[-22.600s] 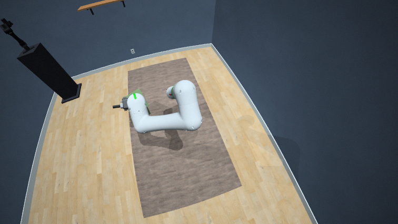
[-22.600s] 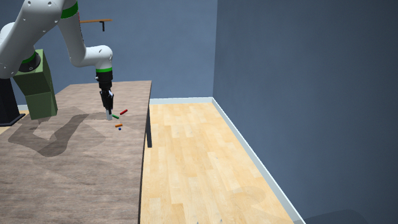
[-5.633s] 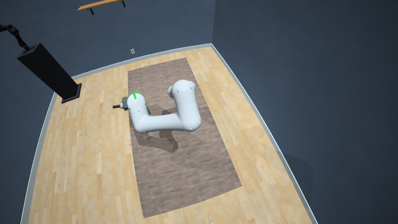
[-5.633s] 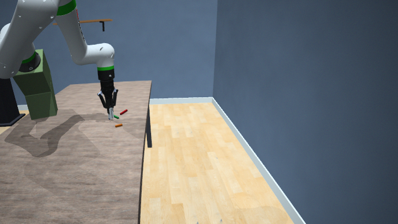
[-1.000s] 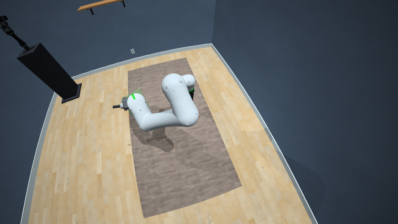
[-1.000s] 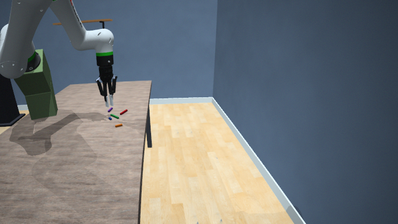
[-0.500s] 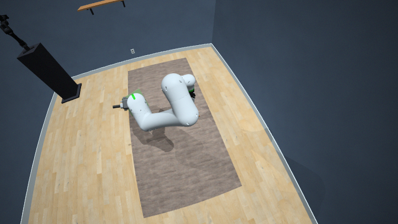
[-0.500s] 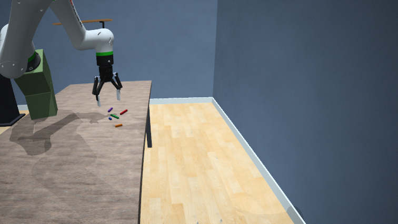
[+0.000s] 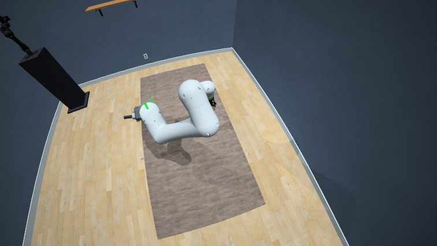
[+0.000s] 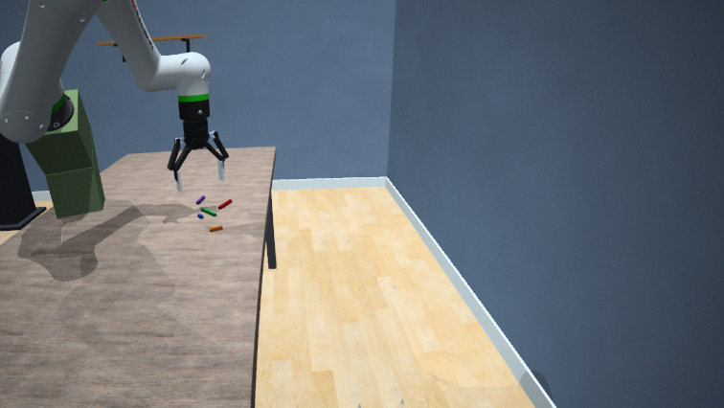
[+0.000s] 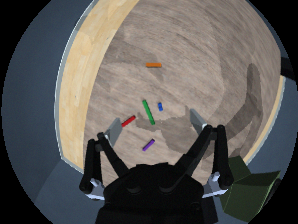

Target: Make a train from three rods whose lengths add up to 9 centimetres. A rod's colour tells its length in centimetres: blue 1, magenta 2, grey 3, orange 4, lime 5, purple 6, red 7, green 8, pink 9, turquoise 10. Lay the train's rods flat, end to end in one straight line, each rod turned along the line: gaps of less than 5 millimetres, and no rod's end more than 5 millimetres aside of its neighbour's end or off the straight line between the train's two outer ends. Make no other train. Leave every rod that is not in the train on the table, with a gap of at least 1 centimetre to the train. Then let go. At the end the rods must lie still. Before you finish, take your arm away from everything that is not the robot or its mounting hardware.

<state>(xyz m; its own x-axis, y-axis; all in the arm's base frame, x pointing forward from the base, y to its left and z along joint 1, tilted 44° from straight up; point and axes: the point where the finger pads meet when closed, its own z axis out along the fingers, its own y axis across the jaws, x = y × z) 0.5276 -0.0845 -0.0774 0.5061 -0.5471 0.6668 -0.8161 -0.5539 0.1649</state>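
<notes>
Now: hand 120 mm above the red rod, 100 mm to the right of it and 60 mm short of it. From my hand the other things lie so: green rod (120 mm below, 40 mm to the left); purple rod (150 mm to the left, 120 mm below, 40 mm behind); orange rod (120 mm below, 100 mm to the right, 50 mm ahead).
</notes>
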